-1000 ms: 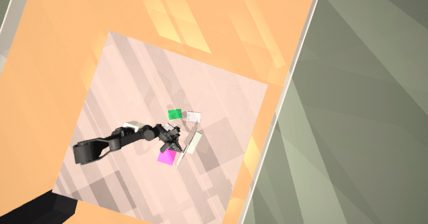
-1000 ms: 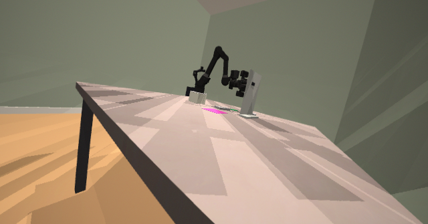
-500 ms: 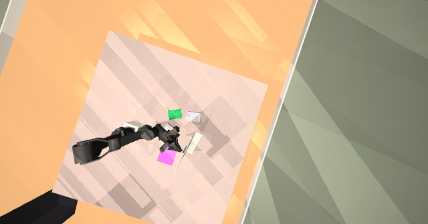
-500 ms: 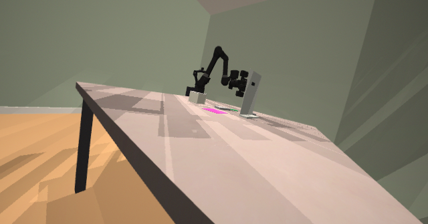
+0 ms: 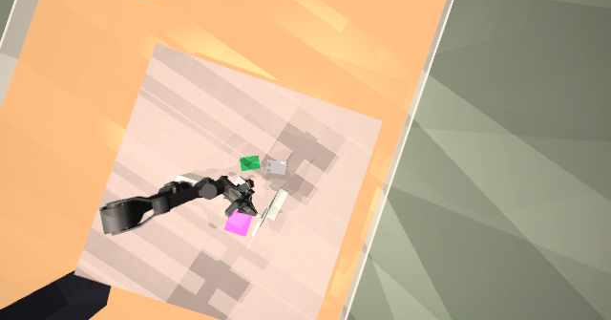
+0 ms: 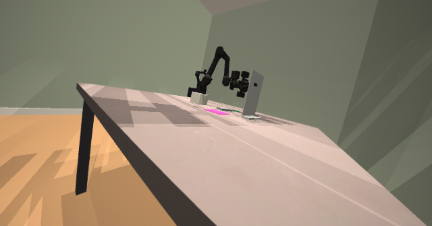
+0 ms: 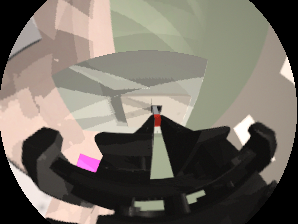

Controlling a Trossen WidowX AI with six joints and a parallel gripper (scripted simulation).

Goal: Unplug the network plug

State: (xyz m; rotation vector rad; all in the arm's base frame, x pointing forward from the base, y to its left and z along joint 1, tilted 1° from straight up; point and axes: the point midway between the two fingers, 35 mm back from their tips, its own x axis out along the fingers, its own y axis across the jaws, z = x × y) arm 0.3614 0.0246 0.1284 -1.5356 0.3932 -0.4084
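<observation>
Right now my gripper tip is 40 mm short of the grey upright panel, 10 mm to the left of it and 80 mm above it. Round my gripper tip: plug 10 mm ahead.
</observation>
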